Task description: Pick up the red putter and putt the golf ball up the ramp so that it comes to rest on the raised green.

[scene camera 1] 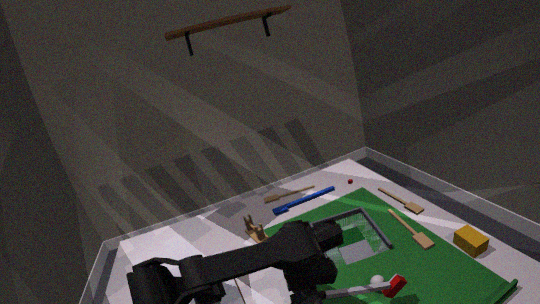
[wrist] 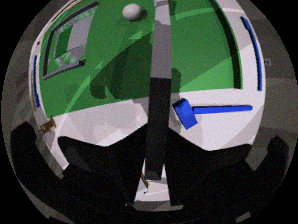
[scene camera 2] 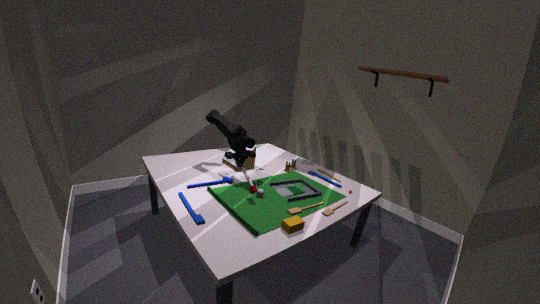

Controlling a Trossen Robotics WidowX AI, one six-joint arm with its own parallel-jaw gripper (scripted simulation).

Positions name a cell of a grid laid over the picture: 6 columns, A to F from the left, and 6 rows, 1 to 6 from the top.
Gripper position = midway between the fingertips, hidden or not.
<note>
My gripper (wrist: D4) holds a red putter. Also in view: a yellow block (scene camera 1: F5) and a green mat (scene camera 1: E6).
The green mat shows as well in the wrist view (wrist: C2) and in scene camera 2 (scene camera 2: C5). The wrist view misses the yellow block: it is out of frame.
</note>
